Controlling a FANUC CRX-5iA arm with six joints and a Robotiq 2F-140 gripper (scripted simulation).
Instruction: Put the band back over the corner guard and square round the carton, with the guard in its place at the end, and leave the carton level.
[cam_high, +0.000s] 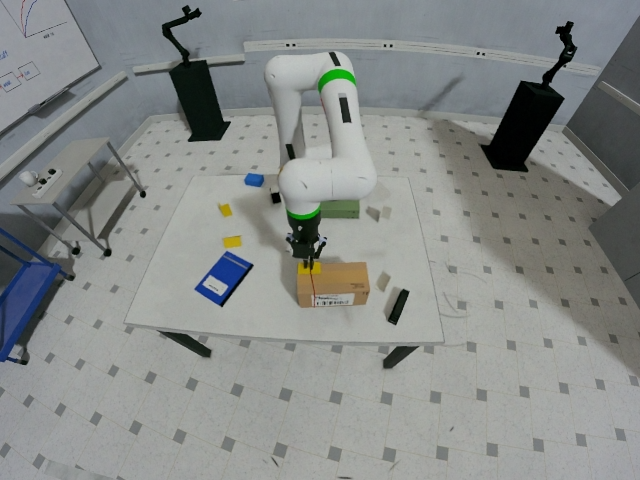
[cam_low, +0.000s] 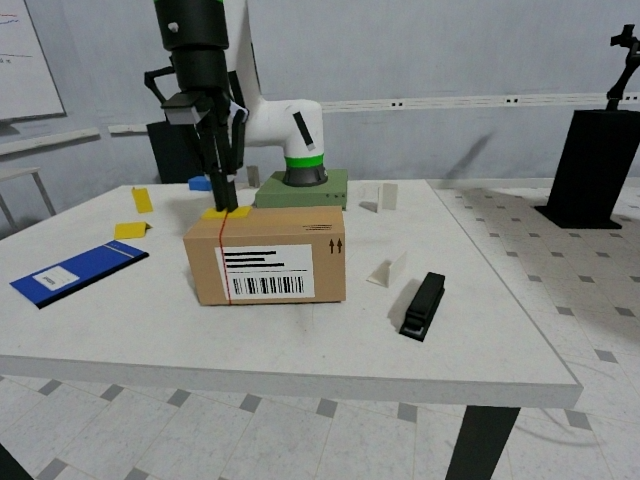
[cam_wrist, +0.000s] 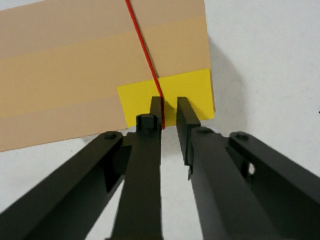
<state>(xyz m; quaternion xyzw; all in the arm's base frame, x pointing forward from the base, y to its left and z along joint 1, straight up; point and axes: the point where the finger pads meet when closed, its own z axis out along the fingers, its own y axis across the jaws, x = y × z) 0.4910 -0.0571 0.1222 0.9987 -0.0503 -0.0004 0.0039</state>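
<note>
My hand is 50 mm above the yellow corner guard. Also, from my hand: black block: 90 mm ahead, 350 mm to the left, 160 mm below; then brown carton: 40 mm ahead, 90 mm to the left, 100 mm below; then white guard: 20 mm behind, 300 mm to the left, 170 mm below.
</note>
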